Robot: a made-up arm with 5 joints.
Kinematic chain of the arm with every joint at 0, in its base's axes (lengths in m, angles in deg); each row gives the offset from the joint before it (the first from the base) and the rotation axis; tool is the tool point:
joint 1: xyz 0 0 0.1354 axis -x
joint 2: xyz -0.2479 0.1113 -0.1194 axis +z
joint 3: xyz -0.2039 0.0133 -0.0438 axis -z
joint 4: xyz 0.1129 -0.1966 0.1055 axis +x
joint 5: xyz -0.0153 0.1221 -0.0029 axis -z
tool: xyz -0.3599 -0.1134 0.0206
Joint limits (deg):
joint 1: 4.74..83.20
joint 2: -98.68..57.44
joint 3: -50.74..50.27
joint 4: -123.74..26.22
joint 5: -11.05..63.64
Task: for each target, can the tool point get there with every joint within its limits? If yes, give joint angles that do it. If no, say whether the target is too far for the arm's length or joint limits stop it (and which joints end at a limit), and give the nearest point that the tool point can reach.
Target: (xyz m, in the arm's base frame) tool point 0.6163 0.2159 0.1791
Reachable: no: joint limits stop it (at a limit: joint 1, joint 2, joint 5) | nearest point 0.0481 0.2793 0.1107 | short by 0.576 m
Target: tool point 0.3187 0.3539 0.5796
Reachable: no: joint limits stop it (at a limit: joint 1, joint 2, joint 4, joint 5) | nearest point 0.0176 0.3229 0.2414 | short by 0.454 m
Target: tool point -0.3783 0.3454 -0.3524
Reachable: yes | joints 48.53 -71.55 22.64 -14.25 13.53
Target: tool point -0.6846 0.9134 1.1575
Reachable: no: too far | nearest point -0.4700 0.4840 0.2281 | short by 1.046 m
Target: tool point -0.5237 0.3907 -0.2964
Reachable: yes | joints 13.77 -56.84 12.63 -73.12 43.26
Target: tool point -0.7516 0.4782 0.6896
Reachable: no: joint limits stop it (at a limit: joint 1, joint 4, joint 5) | nearest point -0.6076 0.3492 0.2393 | short by 0.490 m
